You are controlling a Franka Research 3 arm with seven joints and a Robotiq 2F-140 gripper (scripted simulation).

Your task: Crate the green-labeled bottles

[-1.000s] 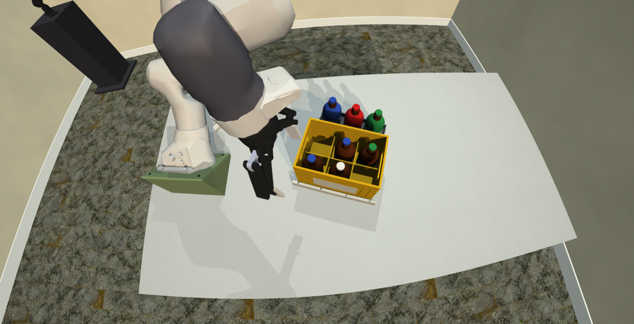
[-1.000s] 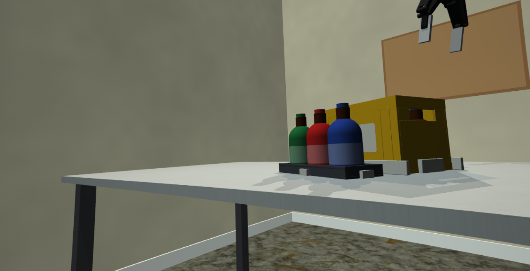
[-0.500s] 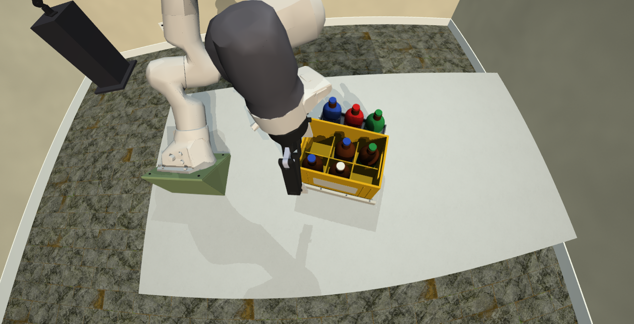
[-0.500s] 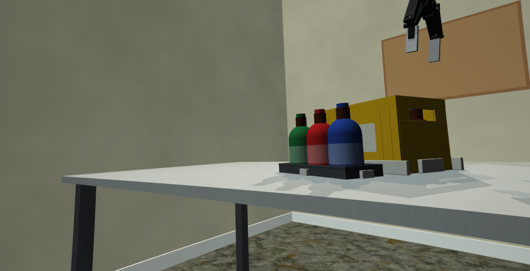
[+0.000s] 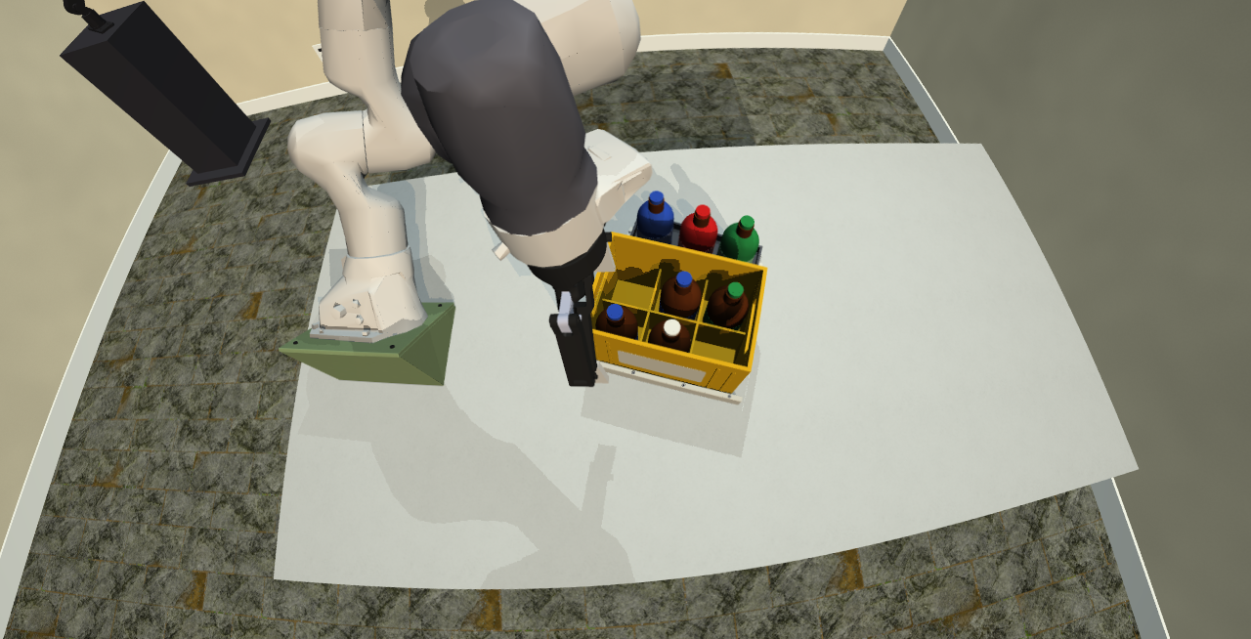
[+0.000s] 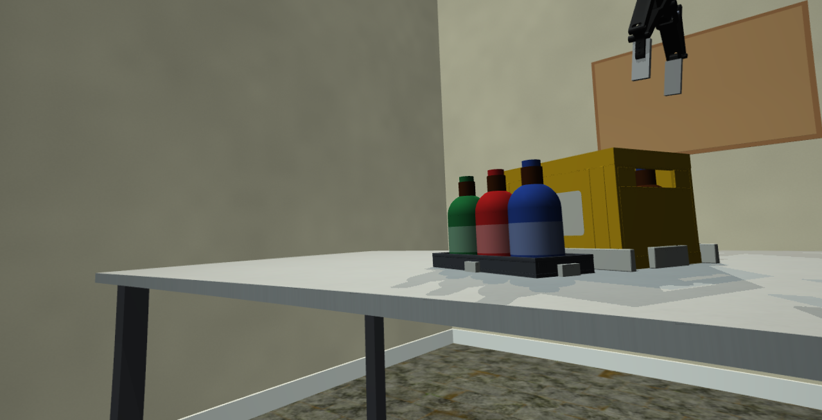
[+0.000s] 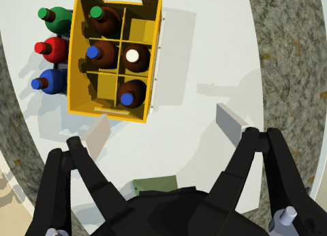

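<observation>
My gripper is now 260 mm short of the green-labeled bottle, 230 mm to the right of it and 230 mm above it. Also, from my hand: blue-labeled bottle: 300 mm to the left, 230 mm below, 100 mm ahead; then red bottle: 260 mm to the left, 230 mm below, 190 mm ahead; then dark tray: 310 mm below, 260 mm to the left, 180 mm ahead.
</observation>
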